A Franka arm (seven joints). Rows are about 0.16 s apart.
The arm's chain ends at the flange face. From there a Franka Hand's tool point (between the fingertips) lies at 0.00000 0.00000 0.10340 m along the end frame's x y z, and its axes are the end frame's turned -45 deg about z.
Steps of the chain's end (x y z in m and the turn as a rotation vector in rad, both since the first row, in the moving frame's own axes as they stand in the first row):
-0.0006, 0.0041, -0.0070, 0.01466, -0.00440, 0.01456
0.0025, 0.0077, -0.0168, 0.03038, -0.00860, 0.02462
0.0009, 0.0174, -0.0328, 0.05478, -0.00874, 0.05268
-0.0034, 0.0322, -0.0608, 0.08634, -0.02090, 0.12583
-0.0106, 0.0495, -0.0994, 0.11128, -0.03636, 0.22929
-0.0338, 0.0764, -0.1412, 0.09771, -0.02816, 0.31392
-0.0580, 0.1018, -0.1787, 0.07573, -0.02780, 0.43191
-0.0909, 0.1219, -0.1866, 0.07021, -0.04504, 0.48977
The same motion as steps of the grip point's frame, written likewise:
-0.0026, 0.0011, -0.0070, 0.01348, 0.00725, 0.01456
-0.0020, 0.0044, -0.0169, 0.02756, 0.01540, 0.02462
-0.0082, 0.0084, -0.0330, 0.04492, 0.03256, 0.05268
-0.0199, 0.0129, -0.0612, 0.07583, 0.04627, 0.12583
-0.0358, 0.0175, -0.1001, 0.10440, 0.05298, 0.22929
-0.0715, 0.0219, -0.1417, 0.08900, 0.04918, 0.31392
-0.1080, 0.0244, -0.1790, 0.07321, 0.03389, 0.43191
-0.1467, 0.0143, -0.1870, 0.08149, 0.01780, 0.48977

